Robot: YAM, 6 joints.
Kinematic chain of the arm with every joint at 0, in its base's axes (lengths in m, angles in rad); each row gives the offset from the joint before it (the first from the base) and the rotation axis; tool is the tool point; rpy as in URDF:
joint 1: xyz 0 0 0.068 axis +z
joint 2: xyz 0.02 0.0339 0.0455 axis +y
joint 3: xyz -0.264 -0.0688 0 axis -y
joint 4: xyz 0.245 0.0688 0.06 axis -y
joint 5: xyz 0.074 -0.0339 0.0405 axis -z
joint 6: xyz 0.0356 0 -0.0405 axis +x
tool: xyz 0 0 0 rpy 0 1.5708 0
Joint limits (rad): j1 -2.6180..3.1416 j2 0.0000..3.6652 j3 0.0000..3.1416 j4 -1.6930..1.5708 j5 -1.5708..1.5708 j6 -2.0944..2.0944
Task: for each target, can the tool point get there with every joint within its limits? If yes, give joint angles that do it. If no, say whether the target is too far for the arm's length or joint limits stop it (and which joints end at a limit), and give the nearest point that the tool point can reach.
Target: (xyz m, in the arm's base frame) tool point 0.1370 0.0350 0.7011
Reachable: yes | joints 0.1968 1.4493 2.2854 0.4219 -0.2129 -0.1963
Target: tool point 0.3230 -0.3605 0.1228
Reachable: yes | joints -0.9035 2.5367 2.1023 -1.1534 -1.0347 0.0365
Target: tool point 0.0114 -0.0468 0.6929
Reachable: yes | joints -0.5514 1.4340 2.4377 0.9387 1.2634 -1.1691
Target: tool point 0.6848 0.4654 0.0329
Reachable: no: too far | nearest point 0.5316 0.3613 0.0514 | short by 0.186 m
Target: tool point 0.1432 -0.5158 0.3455
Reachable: yes | joints -1.2818 2.3624 2.0041 1.1392 0.2761 1.5127
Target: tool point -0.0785 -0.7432 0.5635
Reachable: no: too far | nearest point -0.0580 -0.5492 0.4428 | short by 0.229 m
